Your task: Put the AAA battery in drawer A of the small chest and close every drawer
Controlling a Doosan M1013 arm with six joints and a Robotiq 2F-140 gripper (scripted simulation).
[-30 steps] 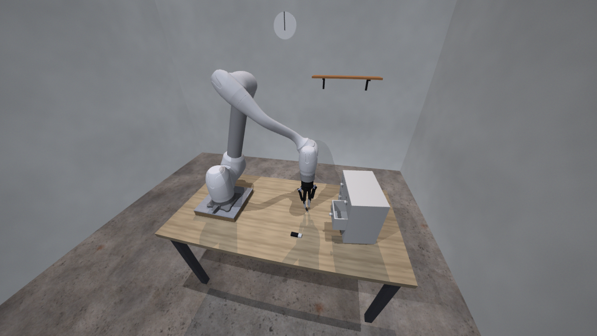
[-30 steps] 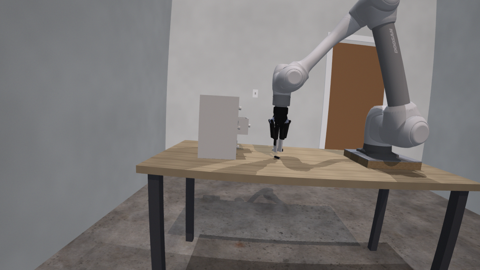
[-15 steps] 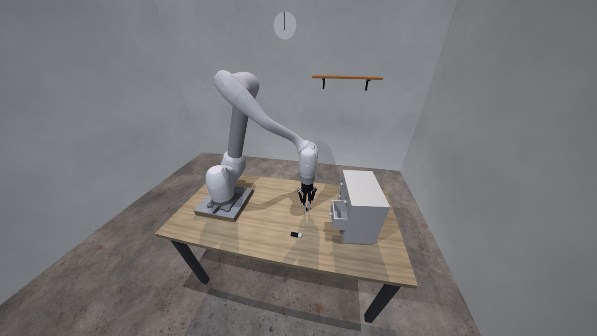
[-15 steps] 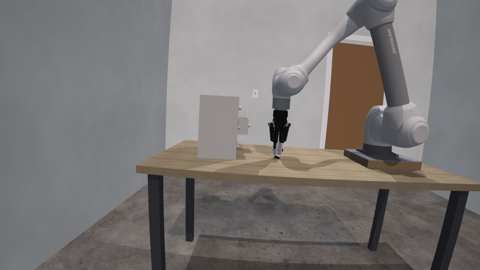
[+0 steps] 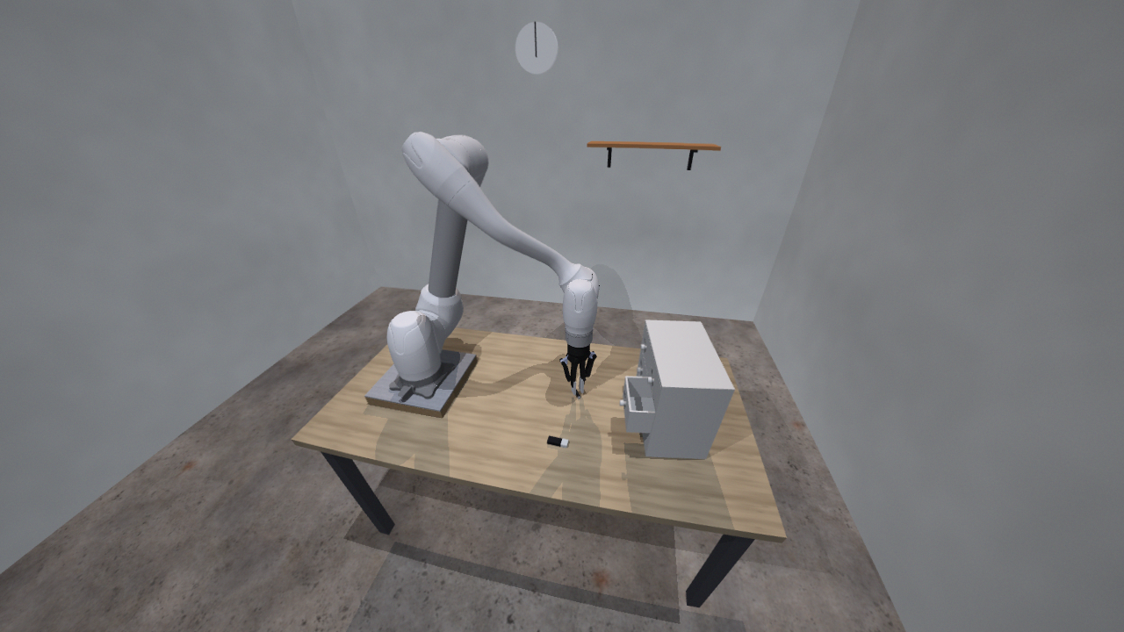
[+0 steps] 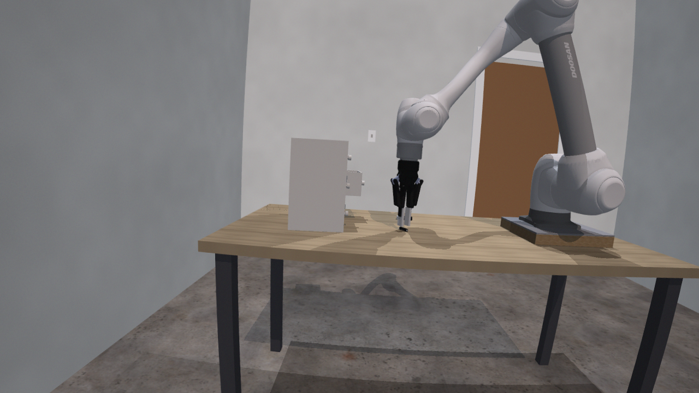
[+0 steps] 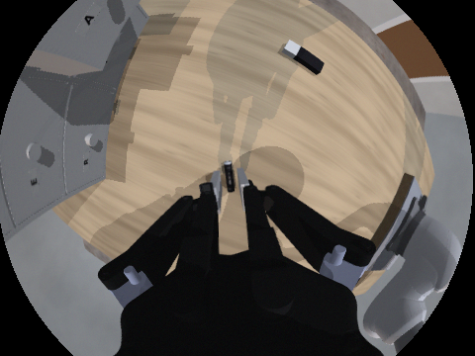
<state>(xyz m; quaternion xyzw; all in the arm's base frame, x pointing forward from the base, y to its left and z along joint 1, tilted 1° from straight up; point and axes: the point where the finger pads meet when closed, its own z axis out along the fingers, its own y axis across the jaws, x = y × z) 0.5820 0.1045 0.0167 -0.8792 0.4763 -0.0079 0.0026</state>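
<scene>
Now: the AAA battery 50 mm below my hand. Round my hand: drawer (260 mm ahead, 120 mm to the right, 80 mm above); white block (10 mm behind, 220 mm to the right, 40 mm below).
</scene>
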